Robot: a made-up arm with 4 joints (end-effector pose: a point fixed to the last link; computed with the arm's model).
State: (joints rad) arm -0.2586 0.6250 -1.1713 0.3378
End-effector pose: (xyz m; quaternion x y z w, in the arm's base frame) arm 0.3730 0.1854 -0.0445 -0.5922 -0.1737 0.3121 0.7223
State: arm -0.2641 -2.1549 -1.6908 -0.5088
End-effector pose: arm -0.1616 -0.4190 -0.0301 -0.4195 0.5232 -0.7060 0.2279
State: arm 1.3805 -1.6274 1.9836 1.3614
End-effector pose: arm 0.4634 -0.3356 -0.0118 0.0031 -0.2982 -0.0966 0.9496
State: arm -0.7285 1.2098 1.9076 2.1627
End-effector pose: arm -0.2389 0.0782 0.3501 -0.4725 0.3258 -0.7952 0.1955
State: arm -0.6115 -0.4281 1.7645 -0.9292
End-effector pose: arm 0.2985 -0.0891 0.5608 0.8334 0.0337 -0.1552 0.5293
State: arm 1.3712 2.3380 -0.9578 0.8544
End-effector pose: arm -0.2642 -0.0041 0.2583 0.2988 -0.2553 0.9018 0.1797
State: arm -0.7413 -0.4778 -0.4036 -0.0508
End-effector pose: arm 0.4811 -0.0543 0.3678 -0.0899 -0.3030 -0.3095 0.8969
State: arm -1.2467 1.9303 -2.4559 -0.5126
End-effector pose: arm -0.0760 0.3248 0.1375 0.3895 0.8675 0.0105 0.3094
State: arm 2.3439 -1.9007 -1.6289 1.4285
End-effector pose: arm -0.1192 -0.2950 0.2151 0.1215 -0.8961 0.1251 0.4082
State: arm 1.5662 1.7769 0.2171 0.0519
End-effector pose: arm 0.0373 0.2092 0.4063 0.6055 0.4863 0.5084 0.3719
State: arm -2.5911 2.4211 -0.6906 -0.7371
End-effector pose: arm 0.2932 0.0773 -0.0317 0.6748 0.6951 -0.1935 0.1554
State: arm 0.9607 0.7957 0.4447 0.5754
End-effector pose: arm 0.1169 0.4329 0.1081 0.4797 0.3704 0.4463 0.6584
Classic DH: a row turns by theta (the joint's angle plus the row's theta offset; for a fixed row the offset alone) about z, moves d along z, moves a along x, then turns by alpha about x. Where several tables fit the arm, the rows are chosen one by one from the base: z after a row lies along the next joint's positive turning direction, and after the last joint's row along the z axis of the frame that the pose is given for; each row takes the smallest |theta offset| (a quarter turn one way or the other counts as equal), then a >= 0, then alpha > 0; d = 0 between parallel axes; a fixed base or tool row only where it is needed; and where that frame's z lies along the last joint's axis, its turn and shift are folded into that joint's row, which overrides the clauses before.
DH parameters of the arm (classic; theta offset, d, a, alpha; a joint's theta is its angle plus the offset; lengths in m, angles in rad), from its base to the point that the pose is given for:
base (fixed): 0 0.0604 0 -1.5708
joint 1: 0 -0.1013 0.0881 1.5708
joint 2: 1.5708 0.1069 0.0949 1.5708
joint 3: 0 0.2686 0.1721 -1.5708
joint 4: -1.0895 0 0.1441 0
tool (fixed): -0.4813 -0.1238 0 0

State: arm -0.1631 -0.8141 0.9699 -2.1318
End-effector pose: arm 0.4042 -0.1420 0.1881 0.4391 0.2774 -0.8475 0.1094
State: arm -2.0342 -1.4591 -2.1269 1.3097
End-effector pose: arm 0.1102 -0.3565 0.0487 -0.0543 0.0395 -0.1568 0.9853
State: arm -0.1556 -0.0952 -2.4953 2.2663
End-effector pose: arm 0.1945 -0.2747 0.1605 -0.3813 0.8629 0.2520 0.2158
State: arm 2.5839 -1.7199 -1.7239 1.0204
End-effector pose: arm -0.0748 -0.3655 0.2334 0.2561 -0.7927 -0.0841 0.5468
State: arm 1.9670 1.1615 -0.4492 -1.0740
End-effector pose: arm -0.0908 0.3040 -0.0416 -0.0185 0.6998 0.1048 0.7064
